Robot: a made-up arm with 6 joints. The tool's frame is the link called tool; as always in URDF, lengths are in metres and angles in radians. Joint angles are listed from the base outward. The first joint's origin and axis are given. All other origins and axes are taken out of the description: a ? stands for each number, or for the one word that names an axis. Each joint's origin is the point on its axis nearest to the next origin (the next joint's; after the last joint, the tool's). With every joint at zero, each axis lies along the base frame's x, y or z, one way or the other. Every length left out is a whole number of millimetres.
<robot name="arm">
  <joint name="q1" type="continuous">
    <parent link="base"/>
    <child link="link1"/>
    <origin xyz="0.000 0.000 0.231"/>
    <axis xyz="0 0 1"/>
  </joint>
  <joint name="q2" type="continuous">
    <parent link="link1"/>
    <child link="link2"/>
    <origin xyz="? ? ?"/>
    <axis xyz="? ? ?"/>
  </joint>
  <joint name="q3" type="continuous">
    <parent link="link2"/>
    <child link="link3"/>
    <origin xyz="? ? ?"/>
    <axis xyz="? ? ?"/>
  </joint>
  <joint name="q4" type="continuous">
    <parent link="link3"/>
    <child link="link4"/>
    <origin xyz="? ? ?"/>
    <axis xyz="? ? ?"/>
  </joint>
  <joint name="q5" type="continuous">
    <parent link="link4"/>
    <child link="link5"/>
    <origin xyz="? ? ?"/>
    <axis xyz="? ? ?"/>
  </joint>
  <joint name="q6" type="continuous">
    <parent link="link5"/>
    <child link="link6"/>
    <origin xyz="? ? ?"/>
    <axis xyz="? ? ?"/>
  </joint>
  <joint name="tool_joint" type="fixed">
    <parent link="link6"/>
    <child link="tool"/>
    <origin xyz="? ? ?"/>
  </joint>
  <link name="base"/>
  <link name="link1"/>
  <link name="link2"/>
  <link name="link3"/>
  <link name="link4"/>
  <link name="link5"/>
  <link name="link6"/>
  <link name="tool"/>
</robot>
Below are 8 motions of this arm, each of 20 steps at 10 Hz.
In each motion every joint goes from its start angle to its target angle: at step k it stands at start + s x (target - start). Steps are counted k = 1, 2, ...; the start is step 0. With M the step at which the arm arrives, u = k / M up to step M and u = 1 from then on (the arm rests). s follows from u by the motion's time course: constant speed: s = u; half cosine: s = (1 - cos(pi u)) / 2; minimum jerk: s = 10 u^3 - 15 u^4 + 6 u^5.
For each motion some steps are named. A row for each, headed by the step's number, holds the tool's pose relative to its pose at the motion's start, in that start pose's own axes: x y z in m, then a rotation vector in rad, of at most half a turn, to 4 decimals.
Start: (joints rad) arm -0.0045 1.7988 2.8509 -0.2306 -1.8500 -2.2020
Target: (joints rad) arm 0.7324 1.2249 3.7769 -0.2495 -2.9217 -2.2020
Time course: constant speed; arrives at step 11
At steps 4, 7, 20:
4: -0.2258 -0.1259 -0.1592 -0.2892 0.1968 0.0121
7: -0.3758 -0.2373 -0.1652 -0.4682 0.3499 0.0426
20: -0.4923 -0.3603 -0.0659 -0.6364 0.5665 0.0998

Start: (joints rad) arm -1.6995 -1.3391 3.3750 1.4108 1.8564 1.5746
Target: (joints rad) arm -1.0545 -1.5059 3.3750 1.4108 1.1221 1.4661
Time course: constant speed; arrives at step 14
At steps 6, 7, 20:
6: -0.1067 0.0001 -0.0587 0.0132 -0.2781 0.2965
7: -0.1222 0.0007 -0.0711 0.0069 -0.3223 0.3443
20: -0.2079 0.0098 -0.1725 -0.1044 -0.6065 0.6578

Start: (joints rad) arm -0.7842 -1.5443 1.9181 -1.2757 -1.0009 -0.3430
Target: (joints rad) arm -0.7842 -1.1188 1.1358 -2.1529 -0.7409 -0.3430
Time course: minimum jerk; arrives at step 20
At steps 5, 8, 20:
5: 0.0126 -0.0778 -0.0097 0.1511 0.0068 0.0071
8: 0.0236 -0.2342 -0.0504 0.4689 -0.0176 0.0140
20: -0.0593 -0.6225 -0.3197 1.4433 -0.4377 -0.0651

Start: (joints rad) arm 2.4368 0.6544 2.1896 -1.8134 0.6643 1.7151
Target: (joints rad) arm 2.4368 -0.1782 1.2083 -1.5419 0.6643 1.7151
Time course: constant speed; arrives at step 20
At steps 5, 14, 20:
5: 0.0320 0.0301 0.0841 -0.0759 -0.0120 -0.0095
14: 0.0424 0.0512 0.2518 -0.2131 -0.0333 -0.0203
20: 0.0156 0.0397 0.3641 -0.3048 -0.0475 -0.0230

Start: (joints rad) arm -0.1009 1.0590 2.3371 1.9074 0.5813 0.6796
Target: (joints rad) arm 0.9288 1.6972 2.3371 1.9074 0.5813 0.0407
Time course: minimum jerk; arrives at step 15
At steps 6, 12, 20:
6: 0.0533 -0.1171 0.2114 0.5361 -0.1327 -0.1375
12: 0.0032 -0.6059 0.4771 1.4419 -0.6281 -0.4370
20: -0.0172 -0.6588 0.4861 1.5105 -0.6919 -0.4644

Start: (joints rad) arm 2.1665 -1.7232 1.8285 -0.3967 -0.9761 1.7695
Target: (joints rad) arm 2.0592 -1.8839 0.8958 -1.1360 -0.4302 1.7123
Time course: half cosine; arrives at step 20
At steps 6, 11, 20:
6: 0.0518 0.0427 0.0099 0.1510 -0.0997 0.0204
11: 0.1146 0.1418 0.0415 0.4763 -0.1870 0.0617
20: 0.1310 0.2714 0.0941 0.8800 -0.1193 0.1143

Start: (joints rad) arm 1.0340 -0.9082 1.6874 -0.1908 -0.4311 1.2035
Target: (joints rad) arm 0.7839 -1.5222 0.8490 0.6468 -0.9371 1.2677
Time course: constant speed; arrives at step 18
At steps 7, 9, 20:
7: -0.0410 -0.0536 0.1302 -0.3932 0.2152 0.2237
9: -0.0579 -0.0635 0.1686 -0.5050 0.2829 0.2790
20: -0.1612 -0.0743 0.3347 -1.0005 0.6231 0.4649

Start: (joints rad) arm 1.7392 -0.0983 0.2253 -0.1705 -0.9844 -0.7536
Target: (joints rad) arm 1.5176 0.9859 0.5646 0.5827 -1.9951 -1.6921
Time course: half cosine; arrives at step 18
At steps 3, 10, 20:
3: 0.0398 0.0028 0.0188 0.0521 0.0405 -0.1222
10: 0.3731 -0.0728 0.1242 0.4655 0.1222 -1.1393
20: 0.6279 -0.2499 0.1296 0.6389 -0.1497 -1.9702

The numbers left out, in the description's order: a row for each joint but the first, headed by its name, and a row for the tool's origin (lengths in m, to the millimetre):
q2: xyz 0.000 0.000 0.000, axis 0 1 0
q3: xyz 0.000 0.000 0.534, axis 0 -1 0
q4: xyz 0.420 0.000 0.000, axis -1 0 0
q5: xyz 0.000 -0.091 0.000, axis 0 -1 0
q6: xyz 0.000 0.000 0.000, axis -1 0 0
tool: xyz 0.000 0.000 0.000

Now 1 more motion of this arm.
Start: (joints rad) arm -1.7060 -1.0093 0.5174 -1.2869 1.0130 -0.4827
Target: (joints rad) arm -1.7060 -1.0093 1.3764 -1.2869 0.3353 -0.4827
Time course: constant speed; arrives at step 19
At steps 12, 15, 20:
12: 0.0465 0.2168 -0.0607 0.3740 0.4049 0.1988
15: 0.0470 0.2750 -0.0602 0.4430 0.5115 0.2736
20: 0.0407 0.3515 -0.0497 0.5171 0.6532 0.3883

